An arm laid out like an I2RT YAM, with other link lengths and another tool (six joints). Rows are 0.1 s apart.
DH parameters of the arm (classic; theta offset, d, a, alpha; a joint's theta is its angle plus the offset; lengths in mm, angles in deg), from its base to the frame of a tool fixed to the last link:
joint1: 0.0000 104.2 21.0 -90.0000
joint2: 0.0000 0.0 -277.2 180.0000
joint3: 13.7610 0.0 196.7 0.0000
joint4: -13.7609 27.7 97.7 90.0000
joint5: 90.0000 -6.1 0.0 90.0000
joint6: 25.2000 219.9 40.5 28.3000
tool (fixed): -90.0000 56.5 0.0 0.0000
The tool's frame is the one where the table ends.
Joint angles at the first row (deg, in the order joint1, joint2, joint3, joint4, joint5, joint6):
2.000 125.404 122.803 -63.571 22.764 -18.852
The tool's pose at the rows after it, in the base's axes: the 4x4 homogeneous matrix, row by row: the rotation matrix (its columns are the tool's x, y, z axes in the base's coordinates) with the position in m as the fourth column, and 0 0 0 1 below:
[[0.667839 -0.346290 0.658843 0.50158], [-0.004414 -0.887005 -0.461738 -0.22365], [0.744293 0.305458 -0.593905 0.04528], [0 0 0 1]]
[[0.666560 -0.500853 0.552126 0.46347], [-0.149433 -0.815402 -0.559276 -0.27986], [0.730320 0.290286 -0.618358 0.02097], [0 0 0 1]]
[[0.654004 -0.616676 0.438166 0.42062], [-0.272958 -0.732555 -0.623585 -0.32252], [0.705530 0.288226 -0.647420 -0.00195], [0 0 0 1]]
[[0.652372 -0.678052 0.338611 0.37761], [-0.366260 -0.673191 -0.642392 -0.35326], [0.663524 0.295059 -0.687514 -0.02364], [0 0 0 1]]
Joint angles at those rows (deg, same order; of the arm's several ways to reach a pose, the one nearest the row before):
-6.088 128.400 122.784 -65.190 21.977 -17.388
-12.775 131.044 122.784 -65.518 21.934 -12.797
-18.611 133.491 122.781 -66.478 21.933 -9.060
-24.031 135.654 122.779 -67.898 21.256 -8.141

